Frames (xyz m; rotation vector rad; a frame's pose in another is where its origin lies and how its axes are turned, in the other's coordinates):
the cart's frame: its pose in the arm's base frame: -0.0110 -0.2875 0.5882 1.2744 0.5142 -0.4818
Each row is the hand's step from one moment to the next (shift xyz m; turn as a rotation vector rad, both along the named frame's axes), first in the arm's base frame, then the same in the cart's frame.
Working: the arm's base frame: its pose in the cart's frame: 0.3501 -0.3793 -0.4029 -1.2744 -0.5142 0.4818

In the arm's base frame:
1: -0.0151 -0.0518 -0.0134 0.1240 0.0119 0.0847
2: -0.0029 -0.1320 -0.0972 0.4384 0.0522 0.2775
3: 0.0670 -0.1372 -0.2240 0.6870 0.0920 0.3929
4: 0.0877 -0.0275 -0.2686 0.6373 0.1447 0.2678
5: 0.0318 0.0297 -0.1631 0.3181 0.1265 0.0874
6: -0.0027 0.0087 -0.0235 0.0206 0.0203 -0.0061
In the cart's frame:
1: -0.0010 -0.0310 0.0461 0.0462 0.1422 0.0180
2: 0.0640 -0.1059 0.1076 0.1761 0.4884 0.0492
3: 0.1967 -0.1620 0.0925 0.3009 0.7354 0.0583
4: 0.2341 -0.1591 -0.0217 0.3346 0.6215 -0.0241
5: 0.1226 -0.0991 -0.0604 0.1921 0.2870 -0.0746
6: 0.0117 -0.0177 -0.0137 0.0189 0.0123 -0.0191

